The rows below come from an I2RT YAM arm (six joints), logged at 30 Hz.
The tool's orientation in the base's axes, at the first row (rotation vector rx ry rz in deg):
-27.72 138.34 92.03
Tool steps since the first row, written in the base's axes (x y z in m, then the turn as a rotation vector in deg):
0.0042 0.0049 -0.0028 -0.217 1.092 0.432
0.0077 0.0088 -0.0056 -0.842 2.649 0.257
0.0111 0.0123 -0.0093 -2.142 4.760 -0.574
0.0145 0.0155 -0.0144 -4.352 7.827 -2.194
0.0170 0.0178 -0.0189 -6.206 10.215 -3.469
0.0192 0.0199 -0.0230 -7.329 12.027 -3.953
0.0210 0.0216 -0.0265 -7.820 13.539 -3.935
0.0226 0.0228 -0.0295 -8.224 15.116 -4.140
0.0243 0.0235 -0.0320 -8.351 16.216 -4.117
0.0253 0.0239 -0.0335 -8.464 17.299 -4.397
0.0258 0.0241 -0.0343 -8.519 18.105 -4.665
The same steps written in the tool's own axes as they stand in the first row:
-0.0037 -0.0022 0.0055 -0.120 0.839 0.841
-0.0066 -0.0046 0.0102 0.273 1.479 2.352
-0.0090 -0.0078 0.0148 1.427 2.009 4.637
-0.0110 -0.0123 0.0197 3.544 2.546 8.122
-0.0121 -0.0162 0.0235 5.320 3.003 10.843
-0.0131 -0.0198 0.0270 6.239 3.657 12.716
-0.0138 -0.0229 0.0299 6.448 4.395 14.108
-0.0144 -0.0256 0.0322 6.643 4.932 15.646
-0.0153 -0.0282 0.0338 6.579 5.391 16.652
-0.0157 -0.0297 0.0347 6.608 5.579 17.761
-0.0160 -0.0305 0.0352 6.623 5.657 18.608

